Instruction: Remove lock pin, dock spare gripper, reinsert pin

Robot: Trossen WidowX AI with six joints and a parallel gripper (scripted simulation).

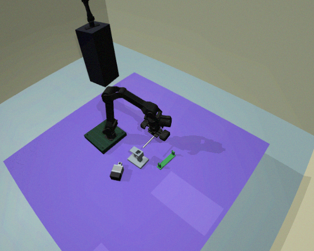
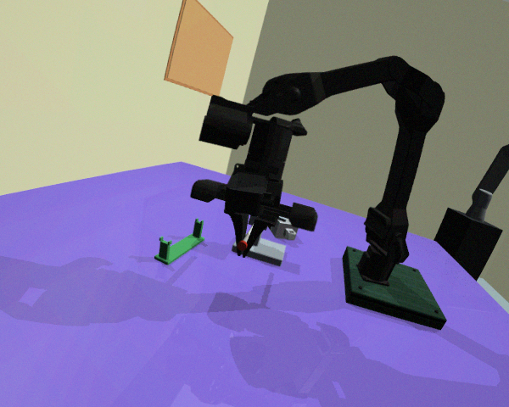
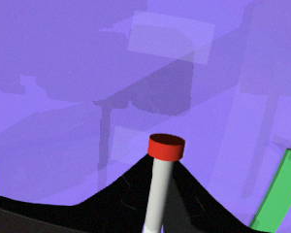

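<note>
My gripper tip is now 120 mm short of the green cradle, 90 mm to the left of it and 40 mm above it. Also, from my gripper tip: grey mount (170 mm to the right, 20 mm below, 20 mm behind); spare gripper (300 mm to the right, 80 mm behind, 50 mm below).
</note>
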